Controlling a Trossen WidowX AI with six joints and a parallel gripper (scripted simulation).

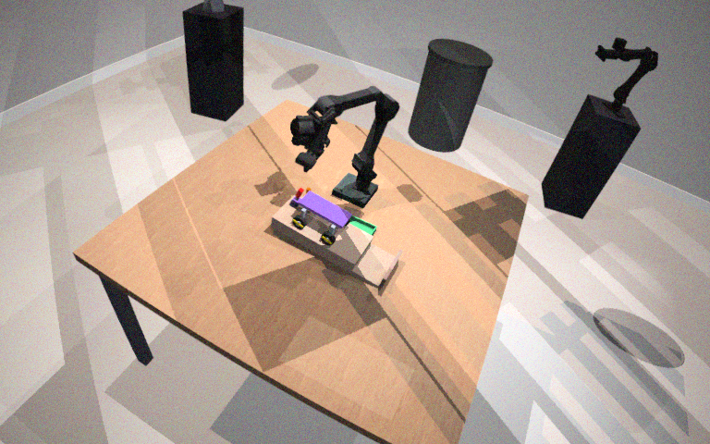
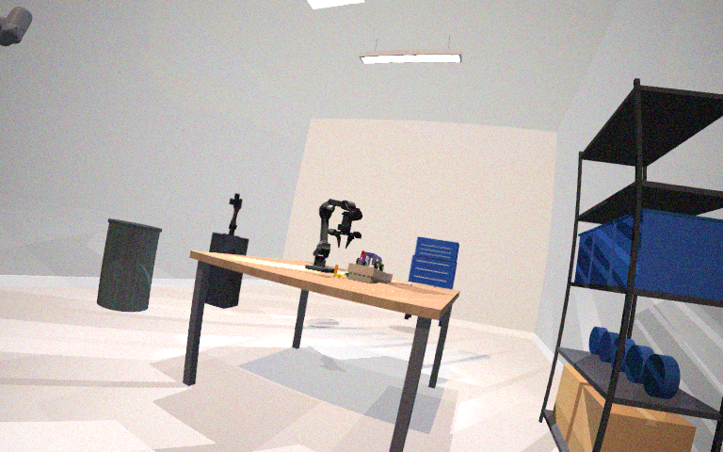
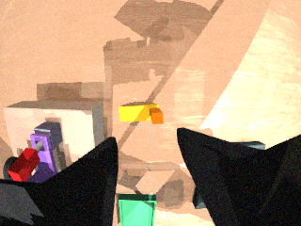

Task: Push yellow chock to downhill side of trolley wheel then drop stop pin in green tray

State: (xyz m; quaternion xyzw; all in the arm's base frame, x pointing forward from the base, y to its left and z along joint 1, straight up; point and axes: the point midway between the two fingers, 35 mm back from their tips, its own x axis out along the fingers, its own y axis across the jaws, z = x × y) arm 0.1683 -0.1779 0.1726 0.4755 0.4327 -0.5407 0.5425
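Right now the yellow chock is 1 cm ahead of my gripper tip, 1 cm to the left of it and 14 cm below it. From my gripper tip the other things lie so: purple trolley 16 cm ahead, 11 cm to the left, 5 cm below; then green tray 5 cm ahead, 23 cm to the left, 17 cm below; then red-headed stop pin 12 cm ahead, 1 cm to the left, 3 cm below.
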